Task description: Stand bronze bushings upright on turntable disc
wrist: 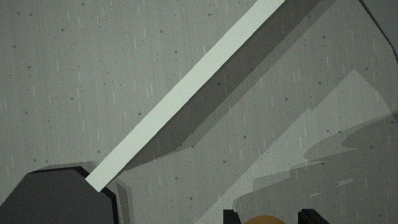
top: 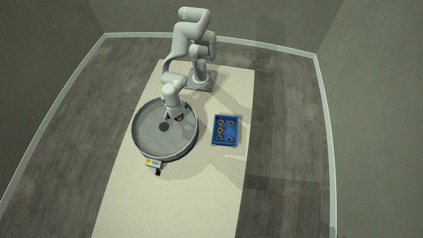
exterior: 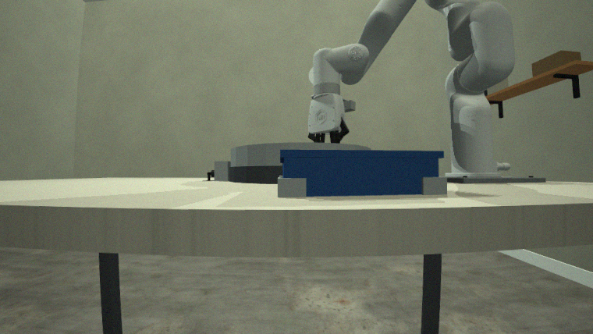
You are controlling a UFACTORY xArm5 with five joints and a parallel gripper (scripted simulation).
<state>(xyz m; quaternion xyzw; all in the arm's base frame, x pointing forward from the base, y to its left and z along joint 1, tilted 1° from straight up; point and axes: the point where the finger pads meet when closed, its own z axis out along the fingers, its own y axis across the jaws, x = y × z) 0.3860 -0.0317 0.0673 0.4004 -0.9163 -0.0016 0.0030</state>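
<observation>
Right now my hand is 290 mm to the right of the blue crate and 60 mm above it. From my hand the other things lie so: grey turntable disc 80 mm ahead, 80 mm to the right, 30 mm below.
</observation>
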